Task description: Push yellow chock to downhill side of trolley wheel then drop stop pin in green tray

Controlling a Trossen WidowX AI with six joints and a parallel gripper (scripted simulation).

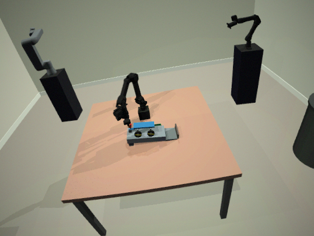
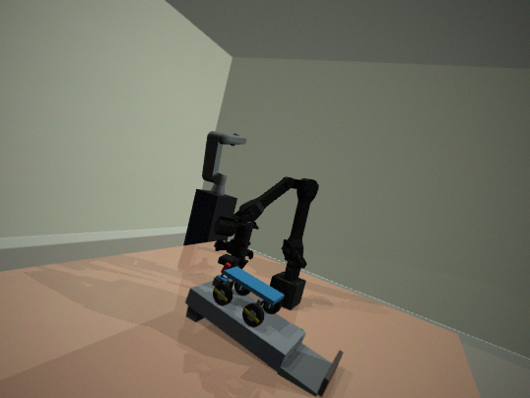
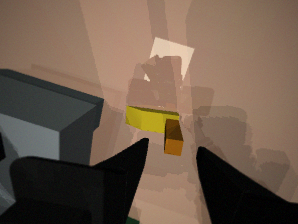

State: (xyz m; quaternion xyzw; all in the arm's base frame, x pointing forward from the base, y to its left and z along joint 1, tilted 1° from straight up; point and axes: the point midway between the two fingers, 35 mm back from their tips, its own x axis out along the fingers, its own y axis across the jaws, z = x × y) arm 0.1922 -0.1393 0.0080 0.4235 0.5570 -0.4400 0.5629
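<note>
The yellow chock is 5 cm below my gripper tip, 2 cm ahead of it and 1 cm to the left of it. Round my gripper tip: trolley (17 cm to the left, 14 cm ahead, 5 cm above); then grey ramp (17 cm to the left, 14 cm ahead, 2 cm below); then stop pin (13 cm ahead, 6 cm above, 5 cm to the left).
</note>
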